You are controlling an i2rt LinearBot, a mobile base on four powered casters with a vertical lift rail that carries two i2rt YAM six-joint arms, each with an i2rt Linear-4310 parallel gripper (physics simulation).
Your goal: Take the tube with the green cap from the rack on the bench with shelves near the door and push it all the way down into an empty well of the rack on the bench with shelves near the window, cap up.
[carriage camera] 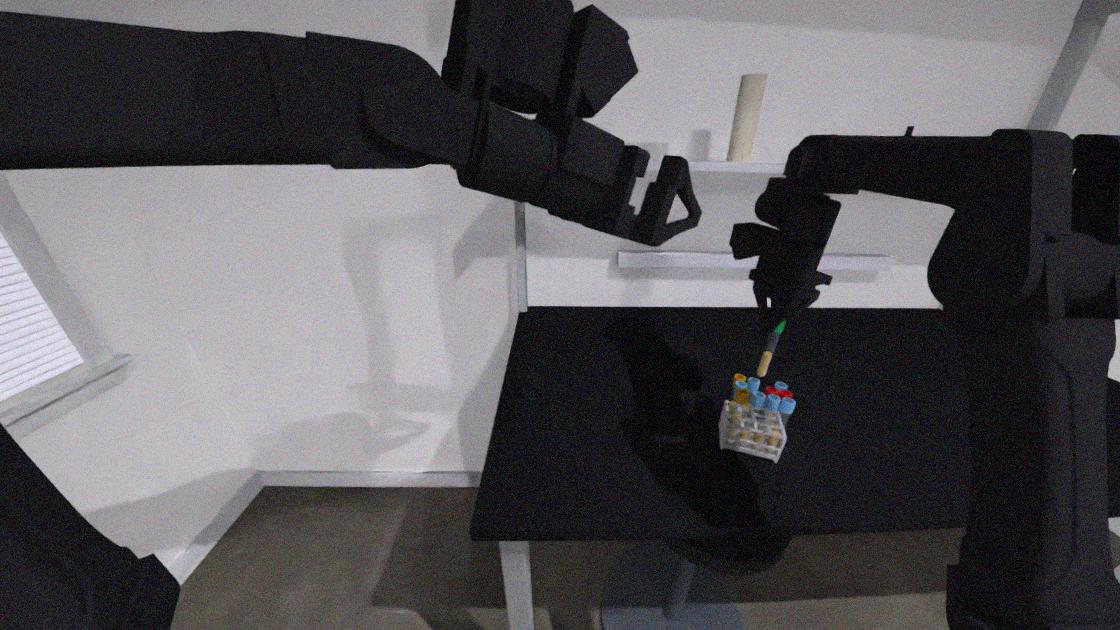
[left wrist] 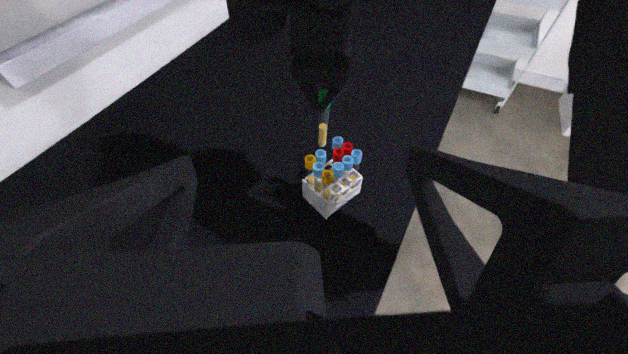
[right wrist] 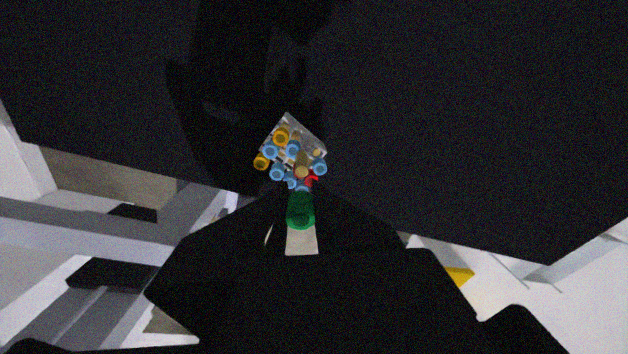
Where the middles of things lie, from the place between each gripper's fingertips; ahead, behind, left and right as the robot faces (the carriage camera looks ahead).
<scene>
My left gripper is now 90 mm short of the white rack (carriage camera: 724,423), 240 mm to the left of it and 380 mm above it.
My right hand is 30 mm past the white rack and 180 mm above it.
</scene>
